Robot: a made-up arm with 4 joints.
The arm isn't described. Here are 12 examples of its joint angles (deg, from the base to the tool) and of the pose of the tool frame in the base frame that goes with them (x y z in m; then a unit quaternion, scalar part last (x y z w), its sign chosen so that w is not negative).
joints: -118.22 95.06 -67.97 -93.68
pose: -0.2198 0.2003 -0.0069 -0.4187 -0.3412 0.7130 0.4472
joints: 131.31 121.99 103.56 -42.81
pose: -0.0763 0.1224 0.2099 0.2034 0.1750 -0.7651 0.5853
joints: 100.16 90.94 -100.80 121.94
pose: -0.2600 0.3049 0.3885 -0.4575 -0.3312 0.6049 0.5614
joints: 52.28 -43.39 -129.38 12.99
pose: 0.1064 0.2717 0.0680 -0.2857 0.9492 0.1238 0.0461
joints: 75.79 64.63 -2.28 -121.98
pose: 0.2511 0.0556 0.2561 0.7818 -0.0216 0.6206 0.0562
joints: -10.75 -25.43 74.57 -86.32
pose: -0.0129 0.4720 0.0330 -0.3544 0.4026 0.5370 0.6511
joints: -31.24 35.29 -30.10 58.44
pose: 0.1662 0.0747 0.1219 0.2376 0.0838 0.1303 0.9589
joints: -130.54 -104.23 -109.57 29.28
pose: -0.1222 0.3653 0.2179 -0.2298 -0.0645 -0.6892 0.6841
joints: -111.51 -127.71 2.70 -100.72
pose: 0.1610 0.4073 -0.0786 0.1490 0.7982 -0.1808 0.5550
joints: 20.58 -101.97 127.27 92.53
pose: 0.0504 0.4046 -0.0836 0.4203 0.8886 0.1512 0.1044
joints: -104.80 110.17 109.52 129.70
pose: 0.2398 0.2917 0.2264 -0.5011 0.2019 -0.5094 0.6699
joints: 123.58 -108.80 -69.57 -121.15
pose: -0.2677 0.3535 0.3496 0.4140 -0.6057 -0.3223 0.5982
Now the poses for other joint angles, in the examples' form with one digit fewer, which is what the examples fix.
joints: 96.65 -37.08 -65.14 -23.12
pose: -0.005 0.303 0.220 0.270 -0.934 -0.103 0.208
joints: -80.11 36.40 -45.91 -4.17
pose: 0.039 0.258 0.064 -0.175 0.269 0.288 0.902
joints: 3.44 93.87 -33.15 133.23
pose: 0.263 0.054 0.372 0.315 0.087 0.271 0.905
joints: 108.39 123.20 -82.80 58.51
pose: -0.212 0.384 0.197 -0.771 -0.508 0.061 0.379
